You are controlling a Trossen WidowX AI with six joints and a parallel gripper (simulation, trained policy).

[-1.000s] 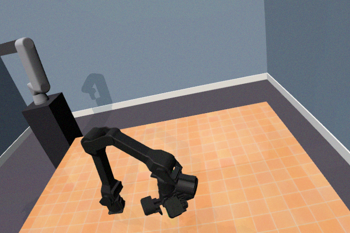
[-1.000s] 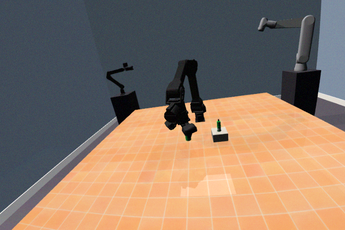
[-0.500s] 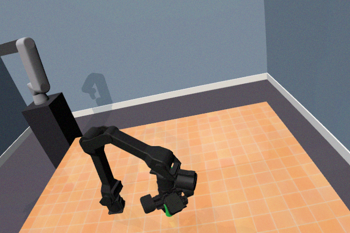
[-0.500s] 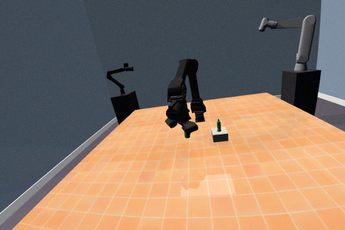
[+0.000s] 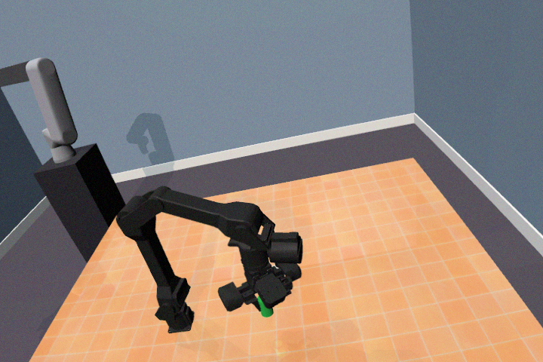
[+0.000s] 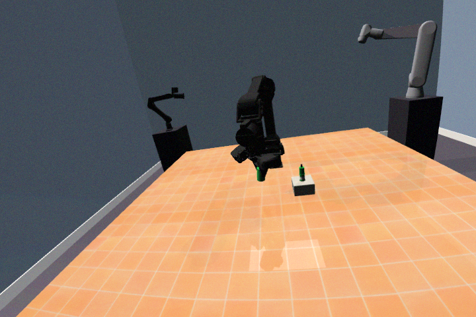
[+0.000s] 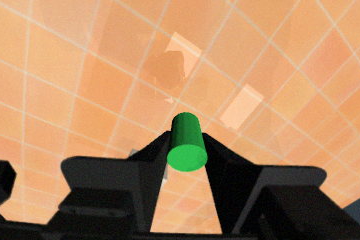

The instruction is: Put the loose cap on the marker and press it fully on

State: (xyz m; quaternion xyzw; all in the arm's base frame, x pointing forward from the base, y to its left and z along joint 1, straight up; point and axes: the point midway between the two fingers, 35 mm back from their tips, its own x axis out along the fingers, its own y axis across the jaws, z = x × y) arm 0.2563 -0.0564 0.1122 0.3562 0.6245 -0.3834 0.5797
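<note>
My gripper tip is 140 mm to the right of the holder block and 60 mm above it. Round my gripper tip: green cap: 10 mm above.
</note>
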